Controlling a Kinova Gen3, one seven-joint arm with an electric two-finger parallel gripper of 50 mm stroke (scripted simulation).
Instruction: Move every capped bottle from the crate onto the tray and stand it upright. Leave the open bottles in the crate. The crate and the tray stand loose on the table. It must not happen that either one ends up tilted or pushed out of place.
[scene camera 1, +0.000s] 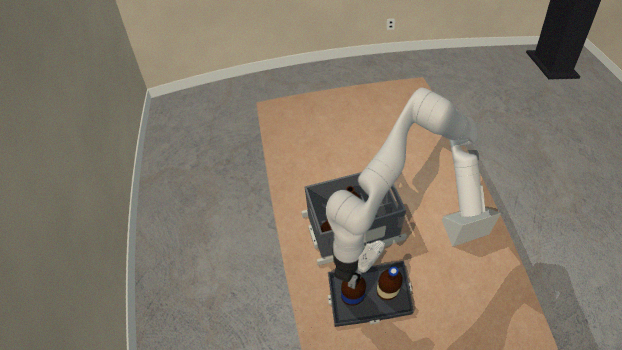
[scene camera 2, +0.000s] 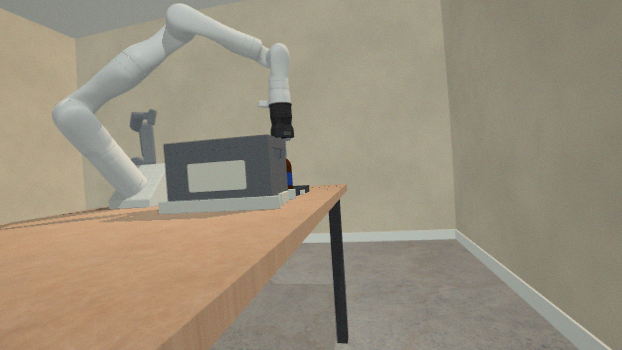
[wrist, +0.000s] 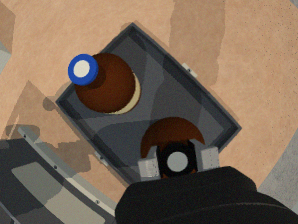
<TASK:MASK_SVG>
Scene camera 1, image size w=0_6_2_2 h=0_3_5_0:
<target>crate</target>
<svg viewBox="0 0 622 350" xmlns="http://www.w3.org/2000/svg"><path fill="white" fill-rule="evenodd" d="M393 187L391 187L395 199L389 190L379 206L371 227L365 232L364 246L367 243L373 243L377 240L383 241L400 235L402 210ZM361 172L305 186L308 217L321 258L332 255L334 232L332 230L322 232L320 228L327 221L326 205L330 196L336 191L346 190L348 186L353 186L361 200L366 202L369 198L358 183Z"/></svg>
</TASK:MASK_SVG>
